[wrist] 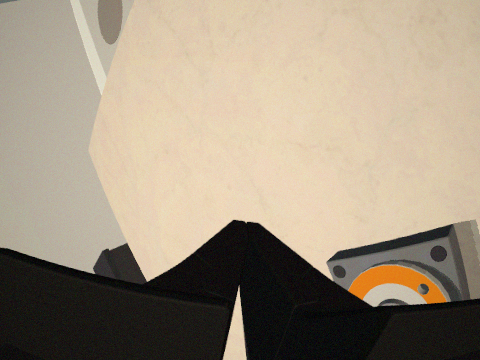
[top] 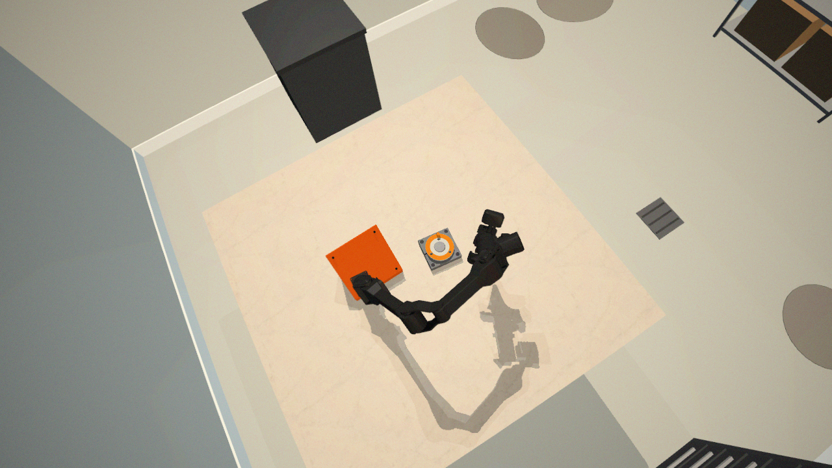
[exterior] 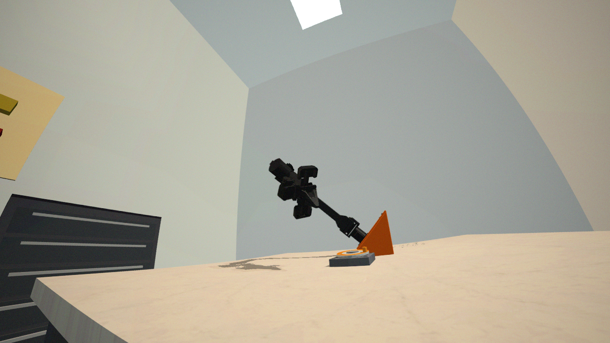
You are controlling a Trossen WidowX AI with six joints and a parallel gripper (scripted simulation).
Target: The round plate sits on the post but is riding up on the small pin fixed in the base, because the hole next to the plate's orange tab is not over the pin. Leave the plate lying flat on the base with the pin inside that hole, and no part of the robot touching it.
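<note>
The round plate lies 13 cm behind my gripper tip, 8 cm to the left of it and 14 cm below it. From my gripper tip the other things lie so: base: 14 cm behind, 6 cm to the left, 16 cm below.
</note>
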